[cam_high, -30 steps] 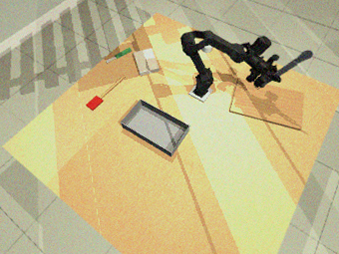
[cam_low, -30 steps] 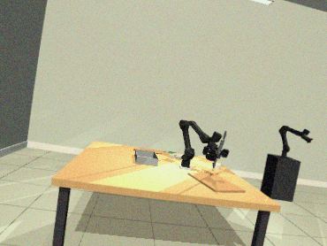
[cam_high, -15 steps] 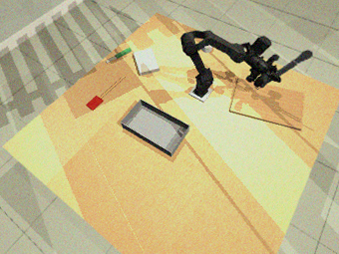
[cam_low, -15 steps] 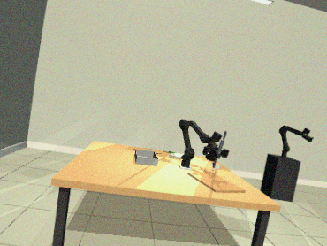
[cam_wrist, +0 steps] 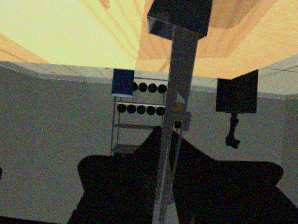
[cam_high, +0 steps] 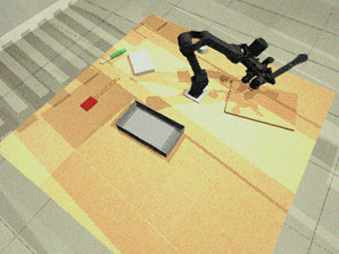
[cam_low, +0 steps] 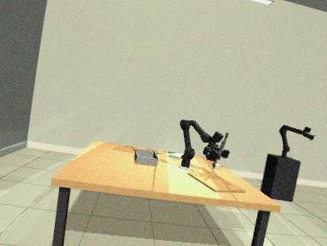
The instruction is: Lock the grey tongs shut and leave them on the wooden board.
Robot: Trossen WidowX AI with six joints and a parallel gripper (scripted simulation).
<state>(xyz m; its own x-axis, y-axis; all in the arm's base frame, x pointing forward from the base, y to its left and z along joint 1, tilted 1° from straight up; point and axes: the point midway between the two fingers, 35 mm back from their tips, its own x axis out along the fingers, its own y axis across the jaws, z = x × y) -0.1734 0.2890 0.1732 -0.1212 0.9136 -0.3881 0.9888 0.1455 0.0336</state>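
Right now my gripper tip is 160 mm above the wooden board. From my gripper tip the other things lie so: white block (720 mm to the right, 210 mm ahead, 160 mm below); red-headed spatula (730 mm to the right, 540 mm ahead, 160 mm below); grey roasting tin (510 mm ahead, 360 mm to the right, 140 mm below).
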